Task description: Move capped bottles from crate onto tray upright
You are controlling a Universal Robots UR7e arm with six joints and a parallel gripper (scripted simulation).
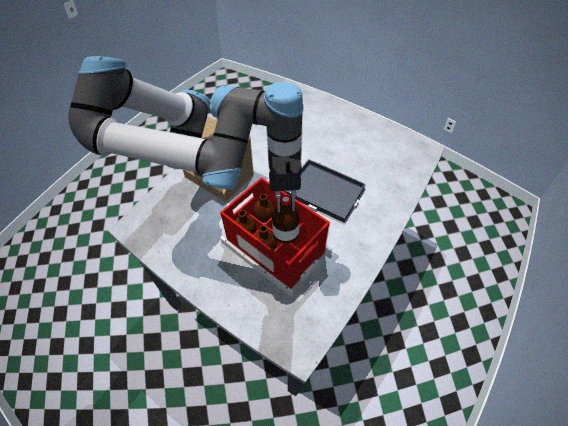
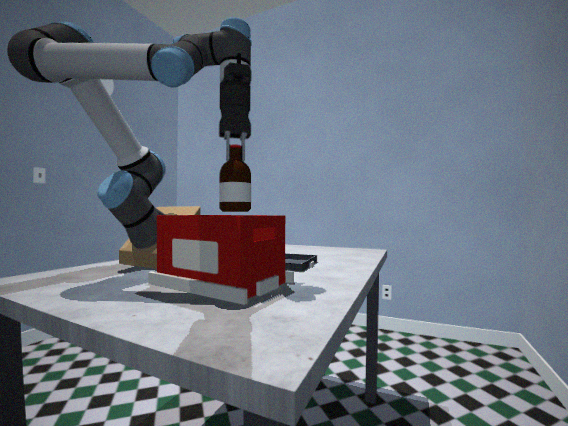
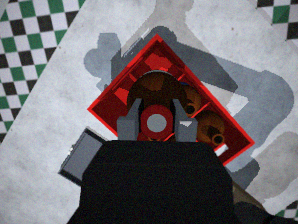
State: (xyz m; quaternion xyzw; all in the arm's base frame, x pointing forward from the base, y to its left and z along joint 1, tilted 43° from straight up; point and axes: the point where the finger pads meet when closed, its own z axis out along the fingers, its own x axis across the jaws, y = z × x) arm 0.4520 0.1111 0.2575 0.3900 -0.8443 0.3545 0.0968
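My hand is 60 mm above the capped bottle. Also, from my hand: dark tray (330 mm to the left, 310 mm below, 110 mm behind); crate (240 mm below, 70 mm behind, 30 mm to the left).
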